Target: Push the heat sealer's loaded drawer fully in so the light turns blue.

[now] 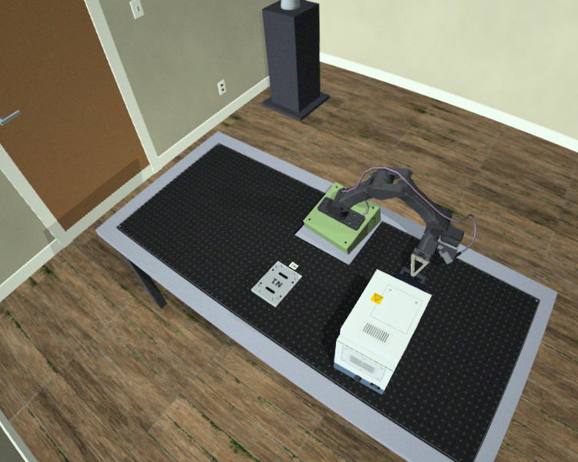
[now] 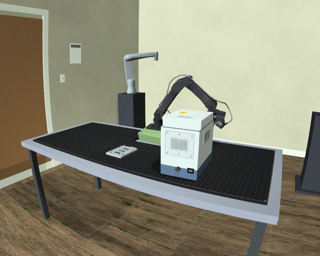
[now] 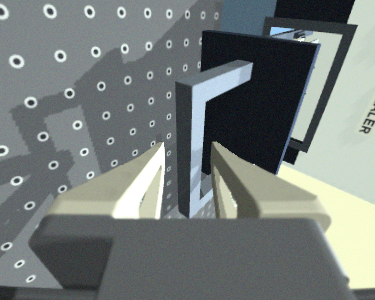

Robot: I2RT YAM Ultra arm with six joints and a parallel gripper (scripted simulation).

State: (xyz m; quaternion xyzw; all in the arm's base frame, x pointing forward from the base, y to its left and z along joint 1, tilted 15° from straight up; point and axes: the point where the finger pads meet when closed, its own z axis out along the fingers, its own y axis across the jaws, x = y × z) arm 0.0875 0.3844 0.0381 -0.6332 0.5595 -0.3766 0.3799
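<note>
Right now the sealer drawer is 11 cm ahead of my hand, 1 cm to the left of it and 1 cm below it.
</note>
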